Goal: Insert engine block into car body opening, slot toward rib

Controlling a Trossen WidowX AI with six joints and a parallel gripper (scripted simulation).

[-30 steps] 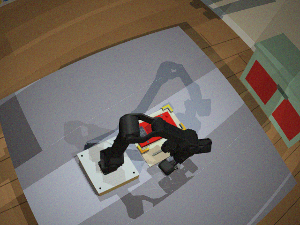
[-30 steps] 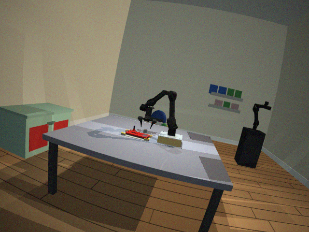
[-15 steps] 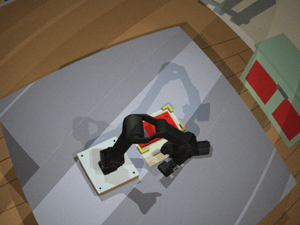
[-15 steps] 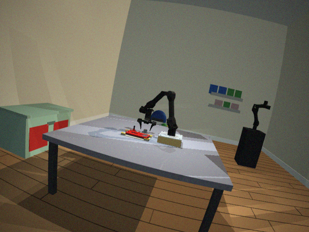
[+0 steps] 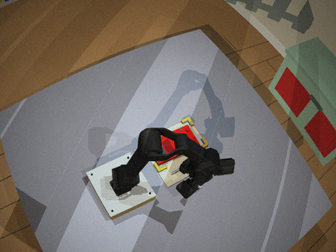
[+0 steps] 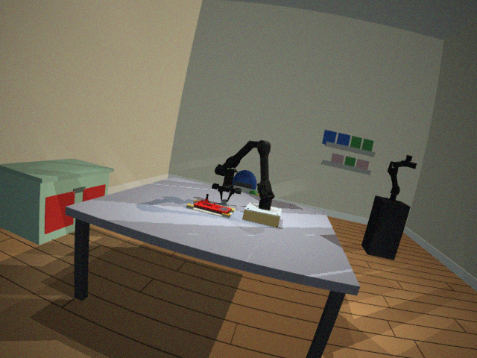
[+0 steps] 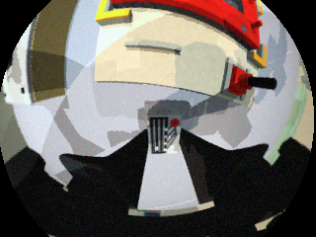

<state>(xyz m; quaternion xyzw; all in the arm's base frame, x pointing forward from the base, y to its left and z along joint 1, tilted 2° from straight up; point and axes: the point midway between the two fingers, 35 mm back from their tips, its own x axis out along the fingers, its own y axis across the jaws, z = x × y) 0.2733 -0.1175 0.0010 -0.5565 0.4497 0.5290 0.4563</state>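
My gripper tip is now 3 cm short of the grey strip, 18 cm to the right of it and 1 cm above it. Also, from my gripper tip: grey engine block 1 cm behind, 1 cm below.
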